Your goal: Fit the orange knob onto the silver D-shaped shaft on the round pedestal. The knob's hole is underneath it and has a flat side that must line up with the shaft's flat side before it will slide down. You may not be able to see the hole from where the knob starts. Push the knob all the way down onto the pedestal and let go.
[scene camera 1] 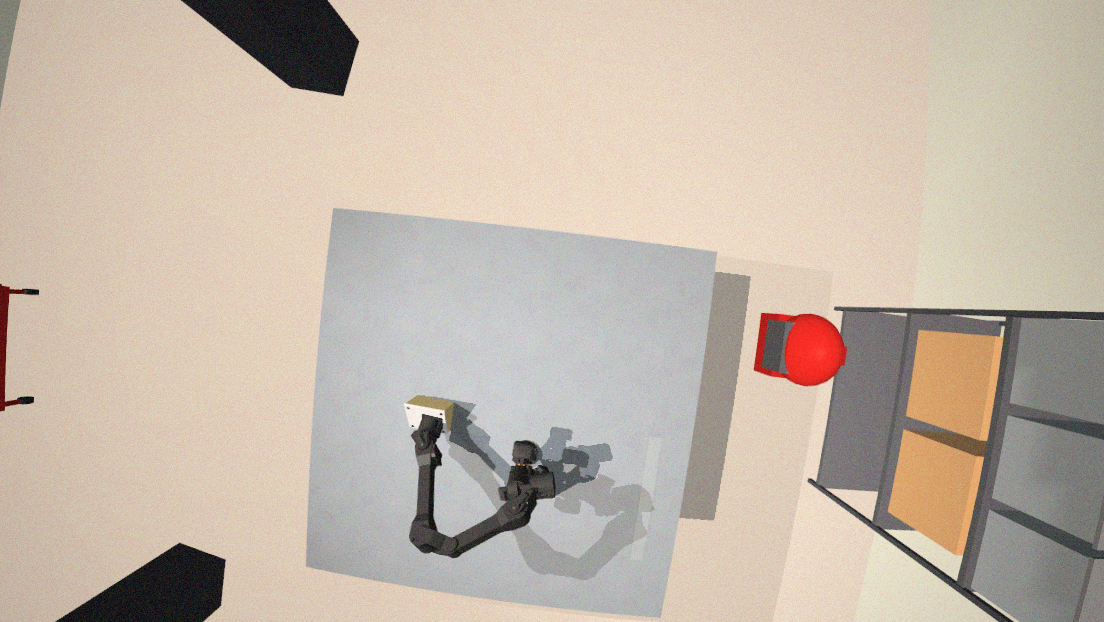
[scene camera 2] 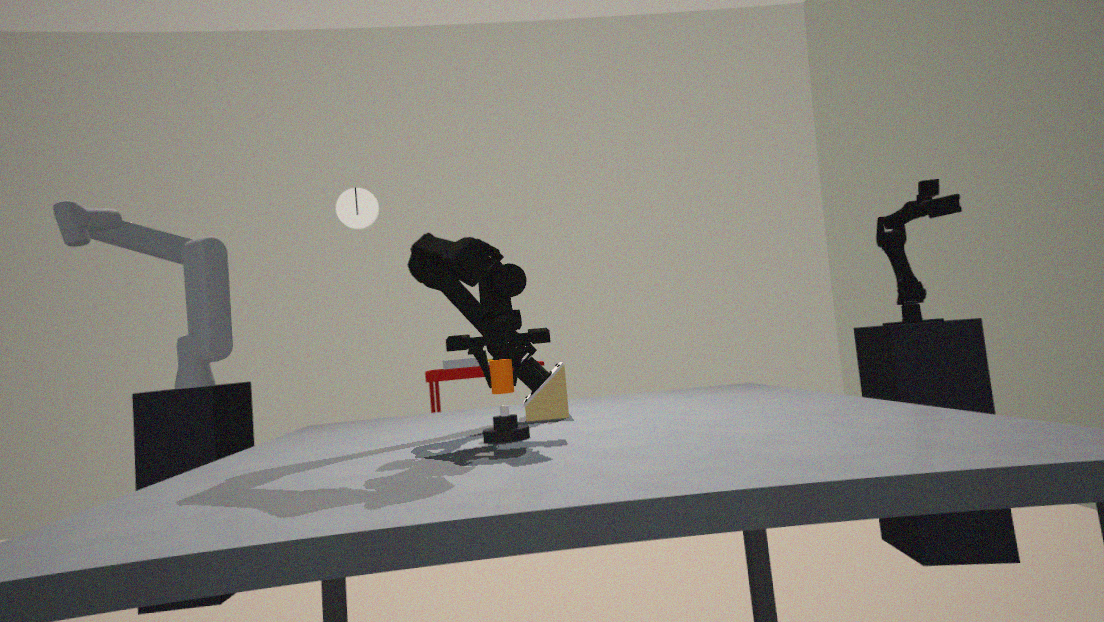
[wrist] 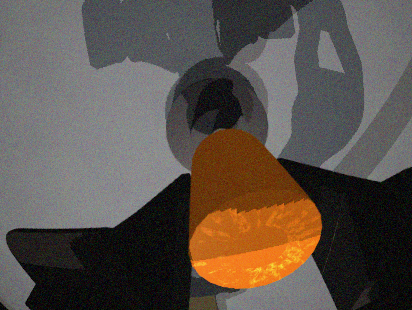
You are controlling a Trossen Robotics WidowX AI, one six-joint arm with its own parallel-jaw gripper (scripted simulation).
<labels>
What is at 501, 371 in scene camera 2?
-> An orange knob.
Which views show the gripper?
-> Scene camera 1, scene camera 2 and the wrist view: all of them.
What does the gripper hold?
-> An orange knob.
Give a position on a round black pedestal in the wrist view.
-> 205, 107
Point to an orange knob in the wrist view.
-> At 250, 224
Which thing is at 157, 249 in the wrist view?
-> The gripper.
</labels>
